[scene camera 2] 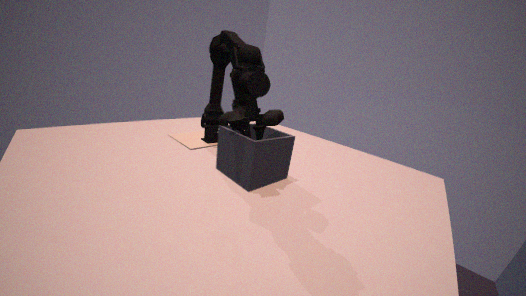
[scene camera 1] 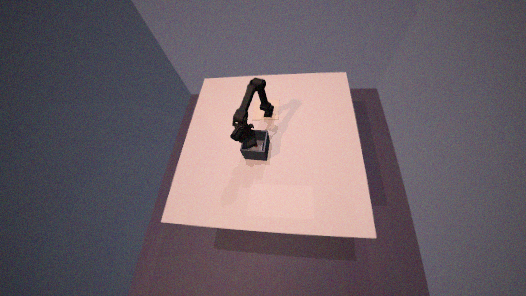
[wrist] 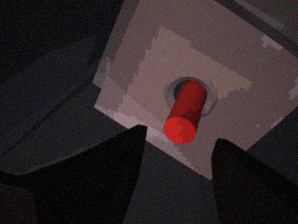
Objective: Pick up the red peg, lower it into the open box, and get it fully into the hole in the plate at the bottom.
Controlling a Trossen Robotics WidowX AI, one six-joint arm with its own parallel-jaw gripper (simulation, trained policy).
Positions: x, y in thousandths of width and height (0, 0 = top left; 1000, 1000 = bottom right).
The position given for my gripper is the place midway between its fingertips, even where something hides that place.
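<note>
My gripper (scene camera 2: 484, 492), (wrist: 606, 636). Dark box (wrist: 206, 275). Red peg (wrist: 606, 565). Scene camera 2 does not show the peg, hidden by the box.
</note>
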